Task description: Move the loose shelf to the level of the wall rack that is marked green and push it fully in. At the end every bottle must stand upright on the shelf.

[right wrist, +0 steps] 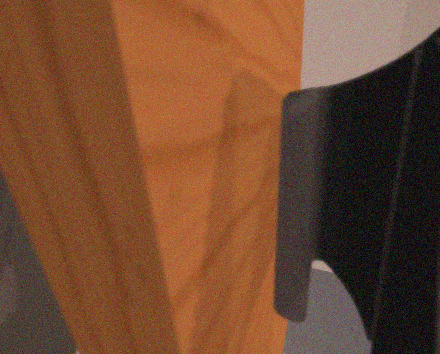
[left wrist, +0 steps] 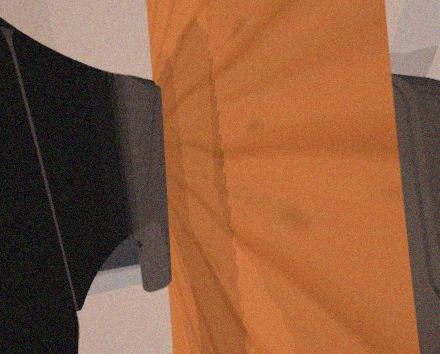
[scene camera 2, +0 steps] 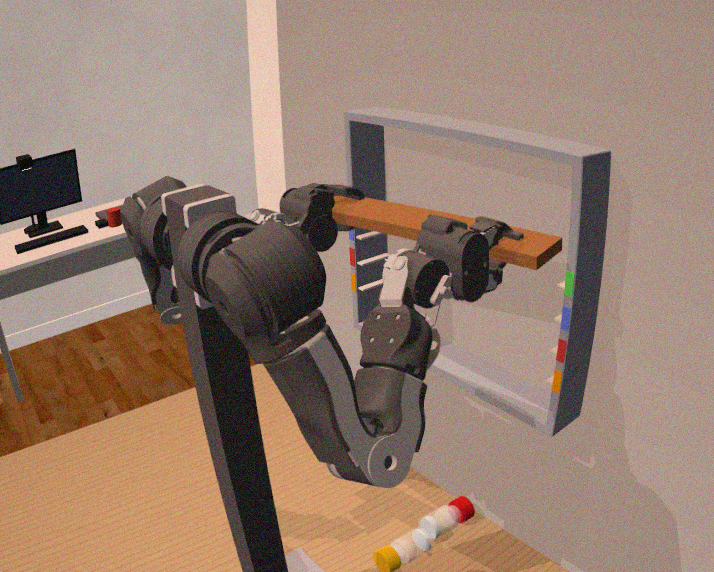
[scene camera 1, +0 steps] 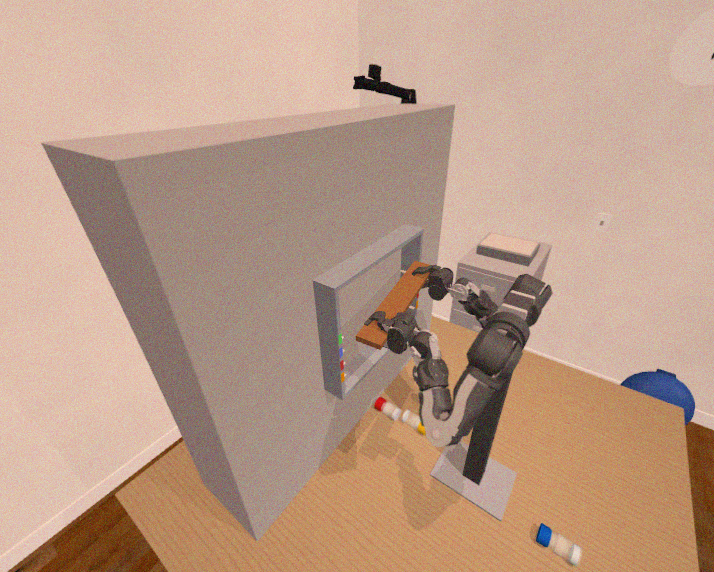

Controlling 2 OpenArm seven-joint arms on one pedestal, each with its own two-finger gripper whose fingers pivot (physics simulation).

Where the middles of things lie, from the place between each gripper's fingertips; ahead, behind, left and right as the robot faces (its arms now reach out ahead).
Now: the wooden shelf [scene camera 2: 400,220] 160 mm to the right of my left hand and 10 mm behind it.
The wooden shelf is 3 cm behind my right hand, 16 cm to the left of it and 1 cm below it.
